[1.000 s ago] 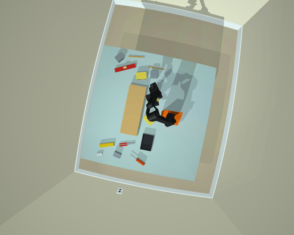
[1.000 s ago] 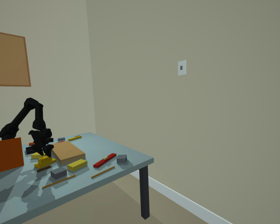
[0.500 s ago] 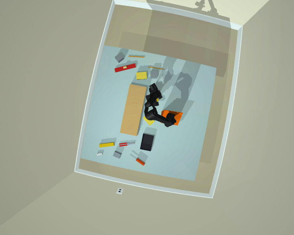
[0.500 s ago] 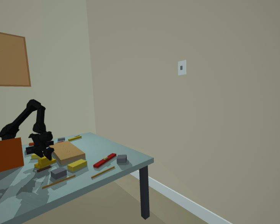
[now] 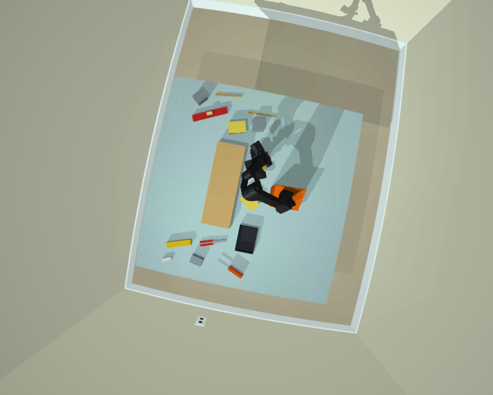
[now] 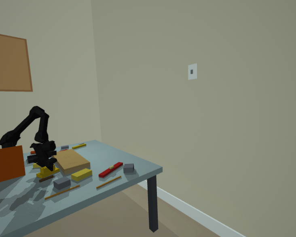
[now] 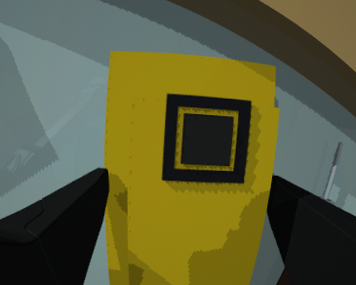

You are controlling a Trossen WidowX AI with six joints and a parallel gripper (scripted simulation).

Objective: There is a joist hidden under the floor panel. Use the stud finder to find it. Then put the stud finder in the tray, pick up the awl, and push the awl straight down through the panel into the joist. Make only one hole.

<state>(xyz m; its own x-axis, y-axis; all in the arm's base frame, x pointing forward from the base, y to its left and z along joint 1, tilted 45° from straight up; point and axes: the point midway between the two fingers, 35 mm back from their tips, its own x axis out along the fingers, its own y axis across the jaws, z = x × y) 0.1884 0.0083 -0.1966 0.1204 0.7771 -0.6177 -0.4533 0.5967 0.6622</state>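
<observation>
My gripper tip is now 1 cm short of the yellow stud finder and 2 cm below it. Also, from my gripper tip: awl: 1 cm ahead, 9 cm to the right, 2 cm below; then red level: 37 cm ahead, 25 cm to the right, 1 cm below; then dark tray: 8 cm behind, 46 cm to the left, 1 cm below.
</observation>
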